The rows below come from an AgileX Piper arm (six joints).
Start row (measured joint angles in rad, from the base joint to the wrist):
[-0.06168, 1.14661, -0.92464, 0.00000, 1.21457, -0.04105]
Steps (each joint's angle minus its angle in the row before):
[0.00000, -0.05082, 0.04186, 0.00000, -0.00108, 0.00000]
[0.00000, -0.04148, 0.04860, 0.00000, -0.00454, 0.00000]
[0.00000, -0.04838, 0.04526, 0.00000, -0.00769, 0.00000]
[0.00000, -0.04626, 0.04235, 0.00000, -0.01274, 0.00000]
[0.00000, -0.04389, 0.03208, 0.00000, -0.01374, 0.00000]
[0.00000, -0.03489, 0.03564, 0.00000, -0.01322, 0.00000]
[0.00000, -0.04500, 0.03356, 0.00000, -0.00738, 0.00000]
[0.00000, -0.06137, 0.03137, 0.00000, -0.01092, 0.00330]
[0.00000, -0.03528, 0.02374, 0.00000, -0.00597, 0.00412]
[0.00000, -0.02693, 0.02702, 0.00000, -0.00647, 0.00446]
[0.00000, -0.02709, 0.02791, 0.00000, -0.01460, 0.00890]
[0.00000, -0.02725, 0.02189, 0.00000, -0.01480, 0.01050]
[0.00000, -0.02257, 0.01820, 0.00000, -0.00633, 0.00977]
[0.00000, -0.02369, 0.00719, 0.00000, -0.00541, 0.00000]
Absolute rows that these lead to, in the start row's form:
[-0.06168, 1.09579, -0.88278, 0.00000, 1.21349, -0.04105]
[-0.06168, 1.05431, -0.83418, 0.00000, 1.20895, -0.04105]
[-0.06168, 1.00593, -0.78892, 0.00000, 1.20126, -0.04105]
[-0.06168, 0.95967, -0.74657, 0.00000, 1.18852, -0.04105]
[-0.06168, 0.91578, -0.71449, 0.00000, 1.17478, -0.04105]
[-0.06168, 0.88089, -0.67885, 0.00000, 1.16156, -0.04105]
[-0.06168, 0.83589, -0.64529, 0.00000, 1.15418, -0.04105]
[-0.06168, 0.77452, -0.61392, 0.00000, 1.14326, -0.03775]
[-0.06168, 0.73924, -0.59018, 0.00000, 1.13729, -0.03363]
[-0.06168, 0.71231, -0.56316, 0.00000, 1.13082, -0.02917]
[-0.06168, 0.68522, -0.53525, 0.00000, 1.11622, -0.02027]
[-0.06168, 0.65797, -0.51336, 0.00000, 1.10142, -0.00977]
[-0.06168, 0.63540, -0.49516, 0.00000, 1.09509, 0.00000]
[-0.06168, 0.61171, -0.48797, 0.00000, 1.08968, 0.00000]

